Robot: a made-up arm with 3 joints.
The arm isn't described. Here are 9 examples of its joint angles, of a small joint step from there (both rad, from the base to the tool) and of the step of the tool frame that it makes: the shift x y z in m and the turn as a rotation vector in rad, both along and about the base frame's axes.
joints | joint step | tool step
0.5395 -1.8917 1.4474 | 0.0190 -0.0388 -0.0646 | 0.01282 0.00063 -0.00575 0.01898 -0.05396 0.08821
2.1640 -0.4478 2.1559 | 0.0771 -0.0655 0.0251 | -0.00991 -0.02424 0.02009 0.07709 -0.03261 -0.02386
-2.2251 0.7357 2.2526 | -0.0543 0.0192 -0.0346 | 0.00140 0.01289 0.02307 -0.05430 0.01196 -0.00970
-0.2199 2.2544 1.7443 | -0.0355 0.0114 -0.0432 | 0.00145 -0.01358 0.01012 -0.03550 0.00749 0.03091
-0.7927 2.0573 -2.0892 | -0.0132 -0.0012 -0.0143 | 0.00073 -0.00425 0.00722 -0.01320 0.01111 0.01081
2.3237 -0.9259 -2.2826 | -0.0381 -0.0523 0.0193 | -0.00296 0.01397 -0.01670 -0.03810 -0.02451 -0.02210
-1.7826 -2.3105 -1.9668 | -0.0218 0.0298 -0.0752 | -0.00896 0.00391 0.00826 -0.02180 0.04428 -0.01003
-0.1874 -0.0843 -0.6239 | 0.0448 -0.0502 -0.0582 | 0.00633 0.01224 -0.00642 0.04476 0.01781 0.10694
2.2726 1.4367 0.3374 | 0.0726 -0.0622 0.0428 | -0.00673 -0.03342 0.02659 0.07260 -0.01435 -0.01306
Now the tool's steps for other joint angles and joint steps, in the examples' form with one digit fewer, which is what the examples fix.
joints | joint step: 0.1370 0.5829 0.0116 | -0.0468 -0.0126 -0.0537
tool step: -0.0033 -0.0303 -0.0060 -0.0468 -0.0075 0.0659
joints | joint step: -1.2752 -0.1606 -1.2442 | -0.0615 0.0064 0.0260
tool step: -0.0032 -0.0015 0.0314 -0.0615 -0.0313 -0.0085
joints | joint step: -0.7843 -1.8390 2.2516 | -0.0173 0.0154 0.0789
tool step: 0.0000 0.0051 -0.0011 -0.0173 -0.0672 -0.0662
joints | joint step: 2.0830 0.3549 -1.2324 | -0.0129 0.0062 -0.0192
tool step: 0.0023 0.0024 -0.0065 -0.0129 -0.0114 -0.0063
